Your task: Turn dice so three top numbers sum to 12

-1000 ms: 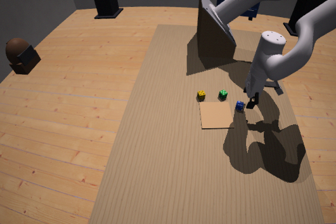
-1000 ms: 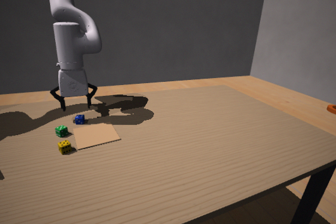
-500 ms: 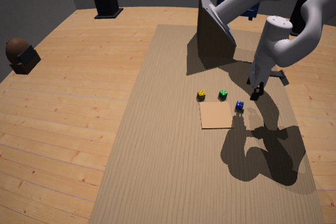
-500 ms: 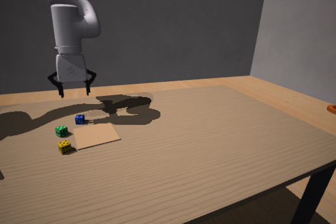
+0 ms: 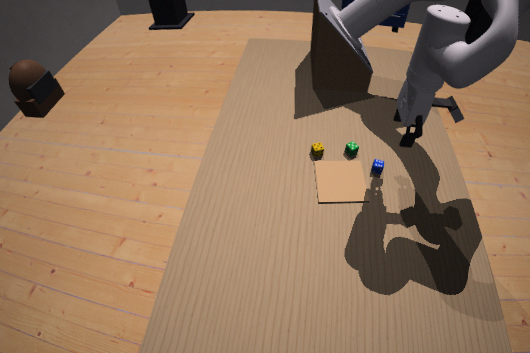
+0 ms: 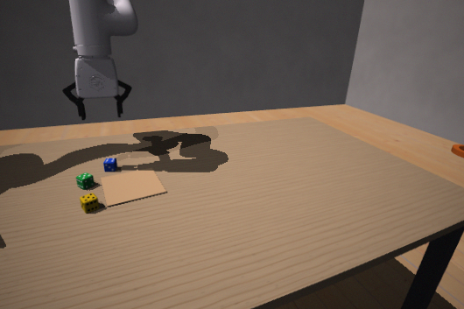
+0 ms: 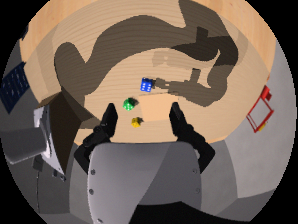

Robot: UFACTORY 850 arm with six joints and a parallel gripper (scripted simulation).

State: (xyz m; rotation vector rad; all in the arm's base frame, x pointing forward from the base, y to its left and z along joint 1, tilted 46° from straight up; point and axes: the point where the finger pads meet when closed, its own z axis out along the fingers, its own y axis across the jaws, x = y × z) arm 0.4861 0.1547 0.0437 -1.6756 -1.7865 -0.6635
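My hand is 3 cm past the yellow die, 21 cm to the left of it and 14 cm above it. The rest, counted from my hand: tan mat (6 cm ahead, 14 cm to the right, 16 cm below); blue die (1 cm ahead, 3 cm to the right, 14 cm below); green die (5 cm behind, 11 cm to the right, 14 cm below).
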